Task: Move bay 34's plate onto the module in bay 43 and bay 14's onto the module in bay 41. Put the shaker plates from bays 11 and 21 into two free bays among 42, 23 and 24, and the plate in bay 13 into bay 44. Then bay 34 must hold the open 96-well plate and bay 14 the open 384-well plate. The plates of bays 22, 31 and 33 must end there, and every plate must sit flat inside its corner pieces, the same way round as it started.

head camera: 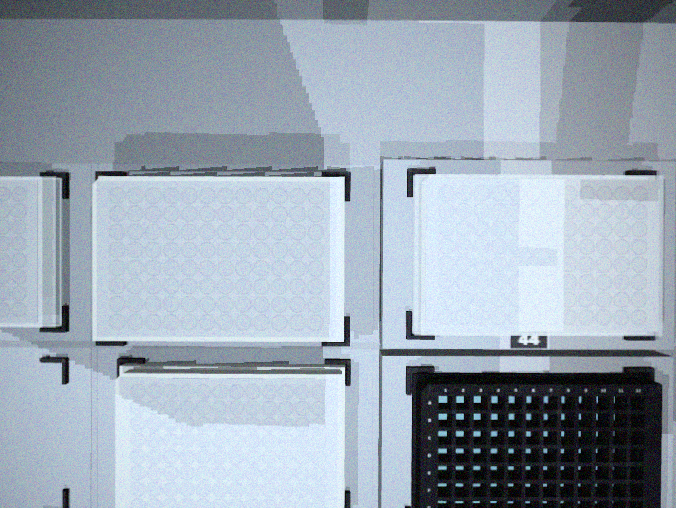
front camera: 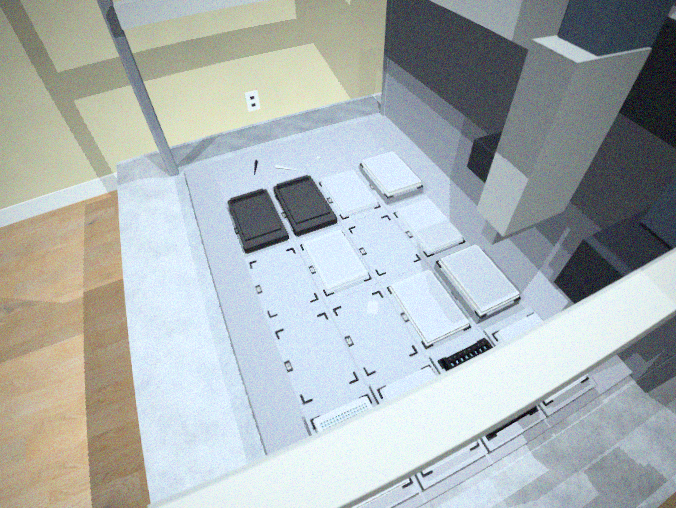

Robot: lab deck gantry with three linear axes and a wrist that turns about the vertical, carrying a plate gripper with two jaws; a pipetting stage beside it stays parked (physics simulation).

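Frame: origin at the robot's base, x ahead, y left, z up, level; centimetres.
Seen in the pictures: robot's base, link origin: [front camera: 231, 211].
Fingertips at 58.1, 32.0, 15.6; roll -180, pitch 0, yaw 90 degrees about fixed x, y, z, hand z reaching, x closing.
Pixels of each thing's top centre, then the offset from my fingertips to it, as dx, dy, dz. "spot": a spot on its surface instead.
- lidded clear plate, top centre: [head camera: 216, 259] [front camera: 479, 275] -19.0, +4.1, -12.3
- black open 96-well plate, top centre: [head camera: 541, 464] [front camera: 489, 382] -2.5, -6.3, -12.7
- bay 33, surface spot: [head camera: 229, 453] [front camera: 427, 303] spot: -18.8, -6.5, -14.2
- bay 42, surface spot: [head camera: 19, 251] spot: -30.4, +4.5, -14.2
- bay 22, surface spot: [front camera: 336, 259] spot: -34.6, -16.8, -14.2
- bay 31, surface spot: [front camera: 349, 191] spot: -51.1, -6.3, -14.1
- open white plate, top centre: [front camera: 359, 448] -2.5, -27.7, -12.7
- small white square, surface spot: [front camera: 372, 305] spot: -23.4, -14.9, -15.5
The gripper's jaws do not show in either view. In bay 43 a lidded clear plate [front camera: 478, 278] [head camera: 218, 259] sits raised on its module. Another lidded plate [front camera: 390, 172] sits raised in bay 41. Bay 44 holds a lidded plate [head camera: 491, 256]; bay 34 holds a black open 96-well plate [front camera: 465, 355] [head camera: 535, 453]. White plates sit in bay 33 [front camera: 428, 308] [head camera: 229, 453], bay 42 [front camera: 428, 226] [head camera: 19, 251], bay 22 [front camera: 336, 259] and bay 31 [front camera: 349, 191]. The open white plate [front camera: 344, 416] in bay 14 and the plate [front camera: 407, 385] in bay 24 are partly hidden.
Black shaker modules [front camera: 256, 220] [front camera: 306, 204] stand in bays 11 and 21 without plates. Bays 12, 13, 23 and 32 show corner pieces and no plate. A small white square [front camera: 372, 305] lies in bay 23. A grey column [front camera: 557, 136] hangs at the right; a pale beam [front camera: 437, 404] crosses the front.
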